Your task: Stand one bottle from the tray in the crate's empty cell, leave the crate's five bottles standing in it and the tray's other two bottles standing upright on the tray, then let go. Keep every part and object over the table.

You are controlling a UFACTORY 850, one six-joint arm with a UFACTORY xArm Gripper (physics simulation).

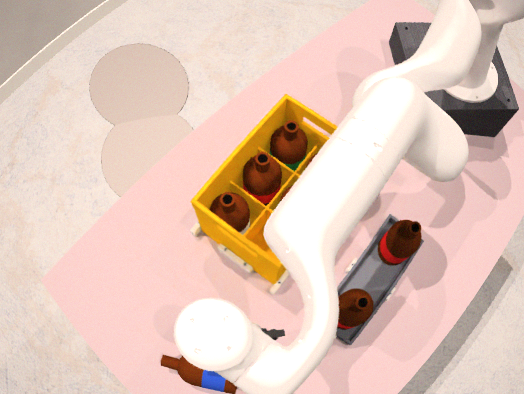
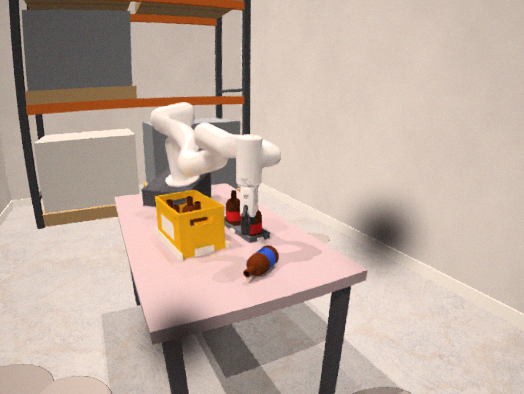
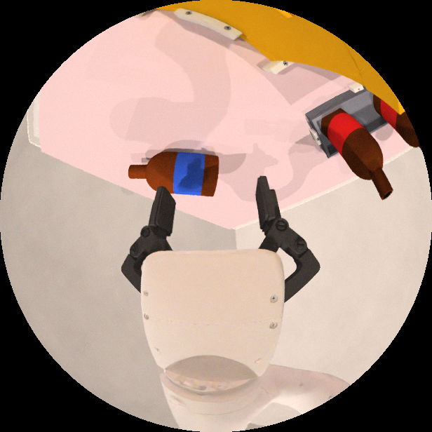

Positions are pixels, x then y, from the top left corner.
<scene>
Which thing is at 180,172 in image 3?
A blue-labelled brown bottle.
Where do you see a blue-labelled brown bottle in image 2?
At 260,262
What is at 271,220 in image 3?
The gripper.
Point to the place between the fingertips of the gripper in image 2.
At 248,229
</scene>
